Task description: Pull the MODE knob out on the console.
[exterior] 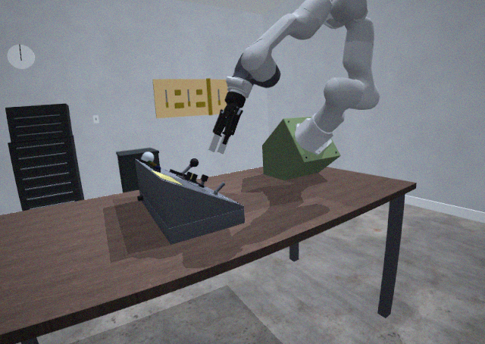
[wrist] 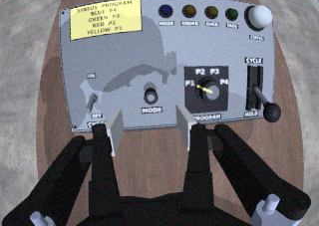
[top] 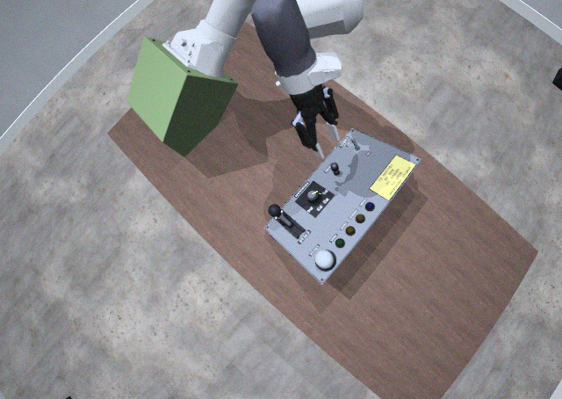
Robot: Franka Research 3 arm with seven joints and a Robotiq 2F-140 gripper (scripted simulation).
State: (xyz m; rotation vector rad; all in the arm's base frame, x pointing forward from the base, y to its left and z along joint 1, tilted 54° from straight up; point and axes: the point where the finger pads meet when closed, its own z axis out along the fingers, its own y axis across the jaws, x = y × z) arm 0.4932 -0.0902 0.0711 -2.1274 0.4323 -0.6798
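The mode knob is 7 cm ahead of my hand, 1 cm to the right of it and 13 cm below it. The rest, counted from my hand: program selector dial 7 cm ahead, 12 cm to the right, 13 cm below; grey console 10 cm ahead, 7 cm to the right, 15 cm below; toggle 8 cm ahead, 11 cm to the left, 13 cm below.
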